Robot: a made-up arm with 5 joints.
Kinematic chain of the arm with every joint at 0, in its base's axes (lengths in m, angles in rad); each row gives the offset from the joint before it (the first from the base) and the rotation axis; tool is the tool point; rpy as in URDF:
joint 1: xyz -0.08 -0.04 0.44 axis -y
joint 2: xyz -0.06 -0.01 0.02 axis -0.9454 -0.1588 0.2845
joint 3: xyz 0.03 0.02 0 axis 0.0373 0.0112 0.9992
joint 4: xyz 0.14 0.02 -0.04 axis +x
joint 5: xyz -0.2 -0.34 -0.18 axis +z
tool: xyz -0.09 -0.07 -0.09 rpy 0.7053 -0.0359 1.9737
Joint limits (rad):
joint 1: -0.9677..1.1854
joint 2: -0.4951..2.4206
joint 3: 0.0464..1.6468
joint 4: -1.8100..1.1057
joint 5: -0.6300..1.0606
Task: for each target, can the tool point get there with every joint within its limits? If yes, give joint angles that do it. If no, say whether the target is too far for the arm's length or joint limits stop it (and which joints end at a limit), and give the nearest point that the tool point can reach.
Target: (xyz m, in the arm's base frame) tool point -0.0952 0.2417 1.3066
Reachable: no: too far | nearest point -0.0888 0.1054 0.9415 | short by 0.390 m
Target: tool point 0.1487 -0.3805 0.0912
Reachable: yes | joints 0.2222 0.5549 1.2328 0.6890 0.6494
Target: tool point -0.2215 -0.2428 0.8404
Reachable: yes | joints 0.5994 0.8580 0.5371 -0.8969 -0.1024
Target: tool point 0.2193 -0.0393 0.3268
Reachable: no: joint limits stop it (at a limit: joint 3, joint 5) | nearest point 0.3084 -0.0392 0.2931 | short by 0.095 m
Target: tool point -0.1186 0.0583 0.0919
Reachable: no: joint limits stop it (at a limit: joint 2, joint 3, joint 5) | nearest point -0.1310 0.0154 -0.0204 | short by 0.121 m
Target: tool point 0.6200 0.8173 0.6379
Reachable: no: too far | nearest point 0.2402 0.3269 0.5408 | short by 0.628 m
